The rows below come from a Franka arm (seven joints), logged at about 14 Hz.
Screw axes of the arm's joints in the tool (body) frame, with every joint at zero. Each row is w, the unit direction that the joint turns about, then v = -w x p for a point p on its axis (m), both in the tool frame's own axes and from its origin. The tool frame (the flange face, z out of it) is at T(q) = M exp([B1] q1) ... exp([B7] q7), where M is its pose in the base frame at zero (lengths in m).
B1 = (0, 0, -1, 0, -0.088, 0)
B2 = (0, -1, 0, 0.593, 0, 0.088)
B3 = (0, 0, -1, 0, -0.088, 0)
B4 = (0, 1, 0, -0.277, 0, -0.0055)
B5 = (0, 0, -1, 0, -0.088, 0)
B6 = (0, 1, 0, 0.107, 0, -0.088)
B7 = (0, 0, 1, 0, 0, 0)
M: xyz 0.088 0 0.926 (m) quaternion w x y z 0 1 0 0
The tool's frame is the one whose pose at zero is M.
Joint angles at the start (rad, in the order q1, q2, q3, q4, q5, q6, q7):
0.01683, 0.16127, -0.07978, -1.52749, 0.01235, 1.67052, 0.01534
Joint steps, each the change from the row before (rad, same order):
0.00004, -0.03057, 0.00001, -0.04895, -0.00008, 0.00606, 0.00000
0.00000, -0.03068, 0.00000, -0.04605, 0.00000, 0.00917, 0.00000
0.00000, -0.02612, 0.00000, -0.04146, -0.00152, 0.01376, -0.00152
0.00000, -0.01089, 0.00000, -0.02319, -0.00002, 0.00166, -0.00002
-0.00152, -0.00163, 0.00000, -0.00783, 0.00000, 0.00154, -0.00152
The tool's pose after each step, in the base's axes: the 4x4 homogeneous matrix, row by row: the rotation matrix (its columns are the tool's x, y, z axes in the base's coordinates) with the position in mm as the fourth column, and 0 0 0 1 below. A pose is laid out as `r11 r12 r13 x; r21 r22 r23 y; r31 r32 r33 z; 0 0 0 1`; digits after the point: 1 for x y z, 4 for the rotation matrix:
0.9964 -0.0791 -0.0300 598.3; -0.0791 -0.9969 0.0037 -33.8; -0.0302 -0.0013 -0.9995 555.7; 0 0 0 1
0.9962 -0.0796 -0.0361 588.7; -0.0794 -0.9968 0.0065 -33.9; -0.0365 -0.0036 -0.9993 552.7; 0 0 0 1
0.9962 -0.0782 -0.0377 580.8; -0.0780 -0.9969 0.0072 -34.2; -0.0382 -0.0042 -0.9993 549.4; 0 0 0 1
0.9958 -0.0784 -0.0483 576.4; -0.0780 -0.9969 0.0087 -34.1; -0.0488 -0.0049 -0.9988 544.8; 0 0 0 1
0.9955 -0.0784 -0.0529 575.4; -0.0781 -0.9969 0.0092 -35.0; -0.0535 -0.0050 -0.9986 542.1; 0 0 0 1

